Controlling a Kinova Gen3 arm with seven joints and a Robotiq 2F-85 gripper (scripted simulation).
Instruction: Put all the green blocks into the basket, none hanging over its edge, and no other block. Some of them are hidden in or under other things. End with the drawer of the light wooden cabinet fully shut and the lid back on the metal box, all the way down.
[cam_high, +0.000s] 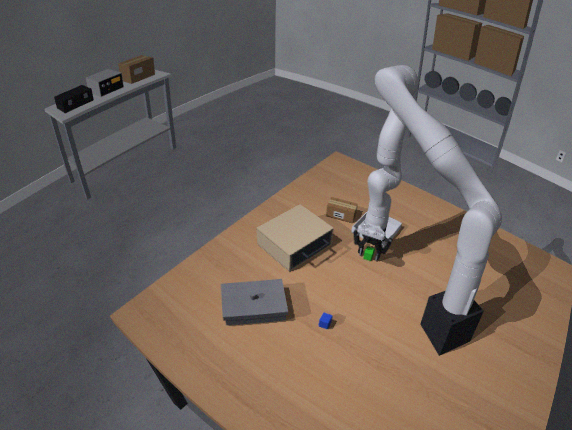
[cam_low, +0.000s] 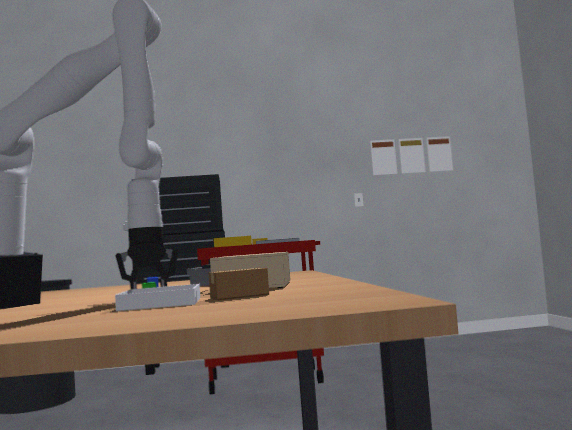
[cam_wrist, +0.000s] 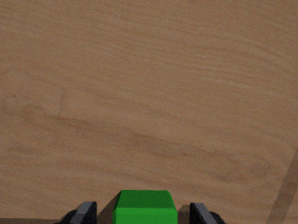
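My gripper is now 140 mm to the left of the white basket, 50 mm short of it and 10 mm above it. The rest, counted from my hand: cardboard box 200 mm ahead, 120 mm to the right, 20 mm above; drawer 220 mm ahead, 120 mm to the left, 20 mm above; light wooden cabinet 230 mm ahead, 120 mm to the left, 20 mm above.
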